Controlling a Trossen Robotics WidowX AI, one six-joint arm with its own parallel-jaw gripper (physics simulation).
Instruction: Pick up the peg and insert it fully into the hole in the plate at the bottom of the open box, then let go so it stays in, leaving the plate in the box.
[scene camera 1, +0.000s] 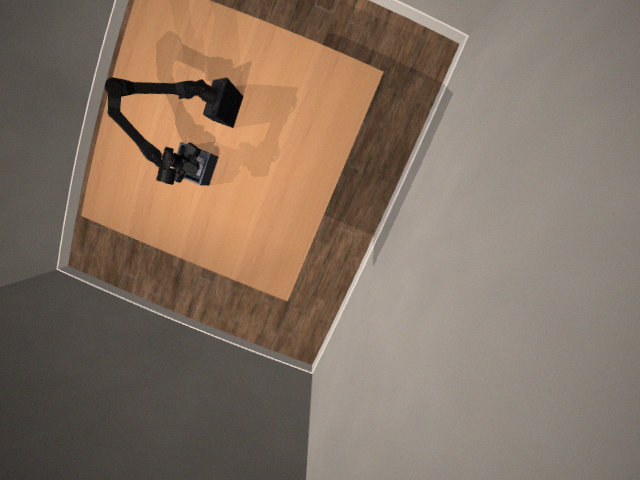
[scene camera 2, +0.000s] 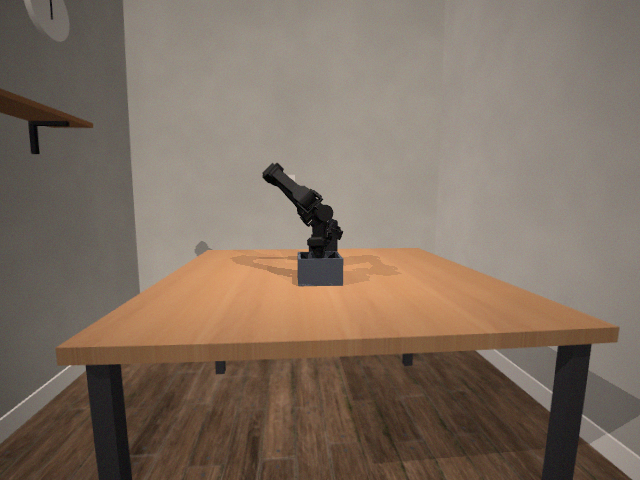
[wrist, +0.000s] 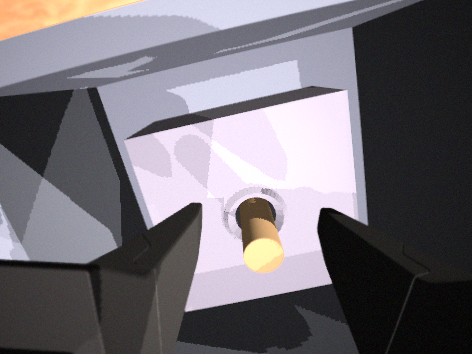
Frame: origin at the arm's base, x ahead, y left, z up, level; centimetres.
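Seen in the pictures: gripper, fingertip midpoint: (wrist: 260, 216); arm's base, link origin: (scene camera 1: 214, 96).
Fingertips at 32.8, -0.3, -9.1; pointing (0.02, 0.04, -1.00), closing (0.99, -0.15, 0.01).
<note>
Offsets run from my fingertips to a thing's top centre, as dx, dy, dz. Level surfaces: height alone.
A tan round peg @[-0.1, -0.7, +1.5] (wrist: 262, 235) stands in the hole of the pale plate @[-0.1, -0.7, -1.2] (wrist: 310, 145), with its upper part sticking up out of the ringed hole in the wrist view. How deep it sits cannot be told. The plate lies at the bottom of the grey open box @[-0.1, -0.7, +2.5] (scene camera 1: 207, 173) (scene camera 2: 320, 271) (wrist: 325, 55). My gripper (wrist: 260, 216) is open, its fingertips on either side of the peg with a gap on both sides. In both scene views the gripper reaches down into the box, and the peg is hidden.
The box stands on the wooden table @[dz -7.2] (scene camera 1: 248, 217) (scene camera 2: 330, 315). The arm's black base block (scene camera 1: 224, 103) stands near the box in scene camera 1. The box's walls rise around the plate and the fingers.
</note>
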